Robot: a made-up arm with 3 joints. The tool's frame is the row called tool. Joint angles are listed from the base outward.
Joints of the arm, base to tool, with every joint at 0 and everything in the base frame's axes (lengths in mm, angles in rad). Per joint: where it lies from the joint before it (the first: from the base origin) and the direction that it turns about. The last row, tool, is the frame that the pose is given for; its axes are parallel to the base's.
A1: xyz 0 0 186.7 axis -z
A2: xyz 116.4 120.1 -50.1 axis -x
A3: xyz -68.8 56 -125.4 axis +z
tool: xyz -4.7 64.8 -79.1
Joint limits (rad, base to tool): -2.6..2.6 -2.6..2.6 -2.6..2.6
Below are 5 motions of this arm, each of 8 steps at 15 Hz.
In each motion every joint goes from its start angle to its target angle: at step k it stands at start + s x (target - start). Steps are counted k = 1, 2, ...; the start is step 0. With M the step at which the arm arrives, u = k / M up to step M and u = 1 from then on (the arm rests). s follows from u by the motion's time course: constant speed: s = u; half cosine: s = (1 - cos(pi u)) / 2; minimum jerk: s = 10 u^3 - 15 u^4 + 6 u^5.
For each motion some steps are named. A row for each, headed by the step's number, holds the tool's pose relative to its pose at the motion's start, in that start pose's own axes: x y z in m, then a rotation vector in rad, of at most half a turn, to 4 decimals.
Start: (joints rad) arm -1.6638 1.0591 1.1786
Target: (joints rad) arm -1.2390 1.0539 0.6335
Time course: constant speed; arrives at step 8
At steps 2, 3, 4, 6, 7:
2: 0.0090 0.0019 0.0012 0.0836 0.0400 -0.1882
3: 0.0135 0.0021 0.0015 0.1235 0.0644 -0.2822
4: 0.0179 0.0017 0.0016 0.1620 0.0916 -0.3760
6: 0.0262 -0.0005 0.0010 0.2346 0.1546 -0.5627
7: 0.0299 -0.0022 0.0002 0.2685 0.1904 -0.6555

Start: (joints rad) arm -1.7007 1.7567 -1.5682
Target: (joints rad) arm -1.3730 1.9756 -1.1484
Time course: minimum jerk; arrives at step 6
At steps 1, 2, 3, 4, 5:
1: 0.0004 -0.0012 -0.0018 -0.0115 -0.0077 0.0171
2: 0.0024 -0.0074 -0.0102 -0.0694 -0.0428 0.1023
3: 0.0063 -0.0198 -0.0232 -0.1704 -0.0917 0.2483
4: 0.0110 -0.0343 -0.0347 -0.2768 -0.1285 0.3989
5: 0.0144 -0.0440 -0.0407 -0.3429 -0.1446 0.4913

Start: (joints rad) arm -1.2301 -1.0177 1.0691
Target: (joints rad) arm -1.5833 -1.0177 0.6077
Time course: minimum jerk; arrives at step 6
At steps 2, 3, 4, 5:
2: -0.0066 0.0219 0.0013 0.0538 0.0330 -0.0579
3: -0.0169 0.0508 0.0051 0.1226 0.0870 -0.1375
4: -0.0286 0.0782 0.0110 0.1842 0.1502 -0.2162
5: -0.0363 0.0939 0.0154 0.2175 0.1924 -0.2629

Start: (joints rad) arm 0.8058 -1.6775 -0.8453
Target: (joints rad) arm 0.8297 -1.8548 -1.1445
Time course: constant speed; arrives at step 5
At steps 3, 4, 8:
3: -0.0015 0.0172 0.0126 0.0747 0.0773 -0.1771
4: -0.0019 0.0222 0.0168 0.0965 0.1061 -0.2356
8: -0.0023 0.0269 0.0211 0.1167 0.1364 -0.2938

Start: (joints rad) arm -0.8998 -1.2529 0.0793
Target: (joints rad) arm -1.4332 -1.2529 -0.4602
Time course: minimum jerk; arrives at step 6
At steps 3, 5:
3: -0.0769 0.0071 -0.0020 -0.0141 0.2532 -0.1849
5: -0.1487 0.0049 0.0099 -0.0883 0.4827 -0.3491

